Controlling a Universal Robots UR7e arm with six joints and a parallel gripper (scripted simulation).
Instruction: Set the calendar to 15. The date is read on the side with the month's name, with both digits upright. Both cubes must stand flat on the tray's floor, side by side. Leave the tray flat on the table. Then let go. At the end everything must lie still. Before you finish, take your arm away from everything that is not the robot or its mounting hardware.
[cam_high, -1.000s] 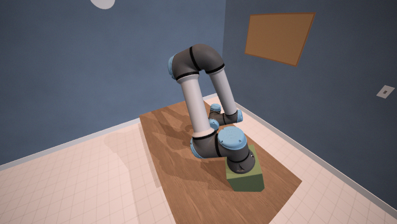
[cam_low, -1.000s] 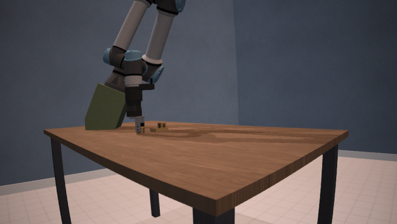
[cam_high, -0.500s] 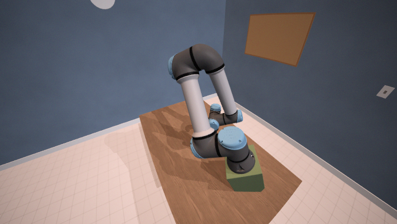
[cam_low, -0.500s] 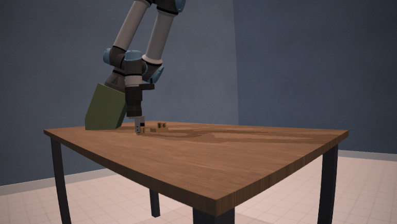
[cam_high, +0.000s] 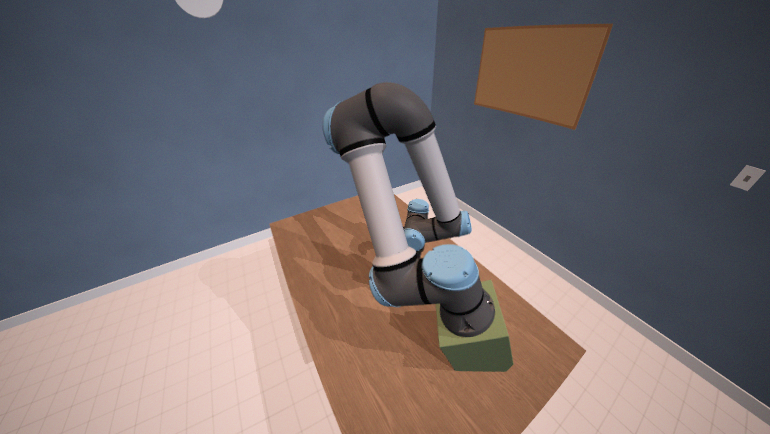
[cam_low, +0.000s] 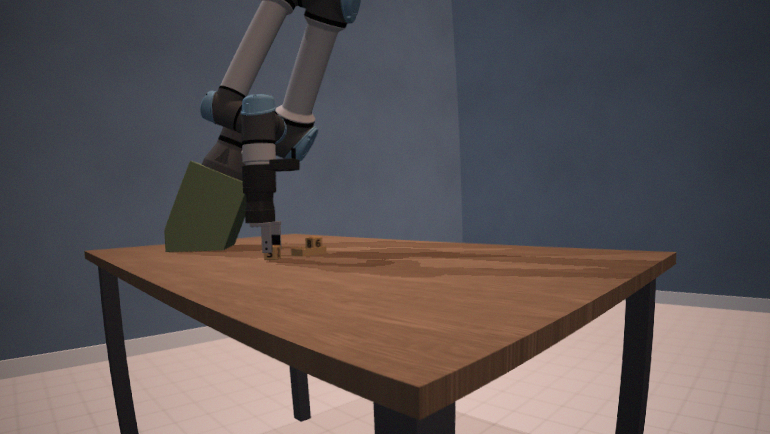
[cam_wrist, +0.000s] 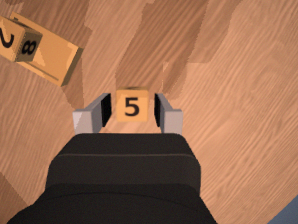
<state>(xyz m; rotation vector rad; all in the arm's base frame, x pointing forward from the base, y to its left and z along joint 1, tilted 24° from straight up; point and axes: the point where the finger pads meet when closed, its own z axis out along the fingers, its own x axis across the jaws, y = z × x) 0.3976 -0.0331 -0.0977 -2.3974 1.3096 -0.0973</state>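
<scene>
My gripper is now 20 mm above the wooden cube. From my hand the other things lie so: wooden tray 10 mm behind, 110 mm to the left, 30 mm below.
</scene>
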